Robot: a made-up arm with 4 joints. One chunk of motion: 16 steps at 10 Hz.
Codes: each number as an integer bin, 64 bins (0 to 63) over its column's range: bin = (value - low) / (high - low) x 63, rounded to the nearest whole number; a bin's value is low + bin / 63 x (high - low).
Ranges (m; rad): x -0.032..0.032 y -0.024..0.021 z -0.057..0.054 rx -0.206..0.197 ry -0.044..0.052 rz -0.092..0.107
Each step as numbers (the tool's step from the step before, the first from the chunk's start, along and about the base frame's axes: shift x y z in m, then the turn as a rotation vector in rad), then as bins.
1 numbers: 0.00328 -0.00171 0.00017 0.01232 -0.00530 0.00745
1 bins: 35 31 32 34 25 31
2 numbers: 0.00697 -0.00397 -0.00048 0.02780 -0.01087 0.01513
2 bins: 38 28 32 37 22 34
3 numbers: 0.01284 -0.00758 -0.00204 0.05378 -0.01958 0.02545
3 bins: 44 23 31 41 16 37
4 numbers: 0.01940 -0.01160 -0.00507 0.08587 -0.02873 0.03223
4 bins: 51 17 29 46 10 39
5 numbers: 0.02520 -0.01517 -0.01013 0.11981 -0.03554 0.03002
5 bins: 56 12 27 51 6 39
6 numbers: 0.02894 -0.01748 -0.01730 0.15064 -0.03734 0.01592
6 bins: 60 9 23 56 4 34
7 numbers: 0.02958 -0.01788 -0.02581 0.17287 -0.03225 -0.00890
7 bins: 61 9 18 59 8 26
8 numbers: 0.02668 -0.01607 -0.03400 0.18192 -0.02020 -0.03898
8 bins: 58 11 13 61 16 17
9 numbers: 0.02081 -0.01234 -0.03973 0.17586 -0.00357 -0.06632
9 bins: 52 16 10 60 27 8
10 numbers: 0.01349 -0.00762 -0.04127 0.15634 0.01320 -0.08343
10 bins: 45 23 9 57 38 3
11 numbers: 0.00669 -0.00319 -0.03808 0.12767 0.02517 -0.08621
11 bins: 38 29 11 52 45 2
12 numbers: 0.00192 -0.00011 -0.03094 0.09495 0.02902 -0.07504
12 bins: 33 33 15 47 48 5
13 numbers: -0.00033 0.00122 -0.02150 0.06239 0.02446 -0.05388
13 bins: 31 35 20 42 45 12
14 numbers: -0.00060 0.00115 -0.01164 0.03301 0.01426 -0.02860
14 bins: 31 35 26 37 38 20
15 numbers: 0.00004 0.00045 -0.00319 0.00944 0.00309 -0.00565
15 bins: 32 34 31 34 31 27
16 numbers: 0.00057 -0.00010 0.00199 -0.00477 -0.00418 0.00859
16 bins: 32 33 33 31 26 32
